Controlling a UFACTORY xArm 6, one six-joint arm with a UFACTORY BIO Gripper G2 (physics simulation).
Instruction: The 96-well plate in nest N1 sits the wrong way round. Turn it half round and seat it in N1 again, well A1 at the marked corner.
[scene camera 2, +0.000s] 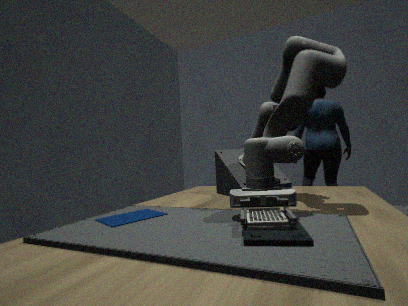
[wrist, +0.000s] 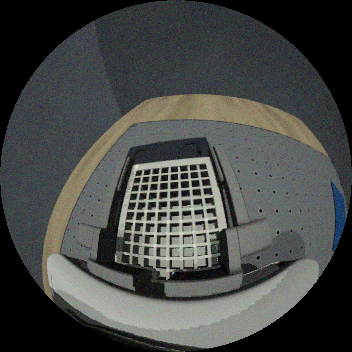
I see my gripper (wrist: 168, 155) and a dark nest N1 (wrist: 171, 149).
